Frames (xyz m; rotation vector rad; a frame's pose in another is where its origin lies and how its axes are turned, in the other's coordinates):
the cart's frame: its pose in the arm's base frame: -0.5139 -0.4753 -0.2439 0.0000 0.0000 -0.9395
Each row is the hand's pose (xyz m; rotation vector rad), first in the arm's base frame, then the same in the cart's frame.
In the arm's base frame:
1: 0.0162 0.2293 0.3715 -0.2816 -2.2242 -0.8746
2: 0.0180 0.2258 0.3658 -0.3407 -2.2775 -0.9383
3: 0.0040 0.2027 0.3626 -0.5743 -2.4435 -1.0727
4: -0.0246 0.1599 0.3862 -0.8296 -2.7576 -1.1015
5: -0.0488 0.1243 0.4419 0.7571 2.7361 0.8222
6: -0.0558 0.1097 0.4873 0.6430 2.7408 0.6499
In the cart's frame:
1: -0.2559 0.8438 0.6154 0.7169 -2.0023 -0.3419
2: -0.2520 0.8432 0.6097 0.6851 -2.0585 -0.4280
3: -0.2417 0.8182 0.6065 0.5500 -2.2583 -0.6467
4: -0.2240 0.7699 0.6301 0.4639 -2.5859 -0.8588
5: -0.2095 0.7293 0.6858 0.5807 -2.8675 -0.8842
6: -0.2019 0.7151 0.7312 -0.7147 2.9294 0.7984

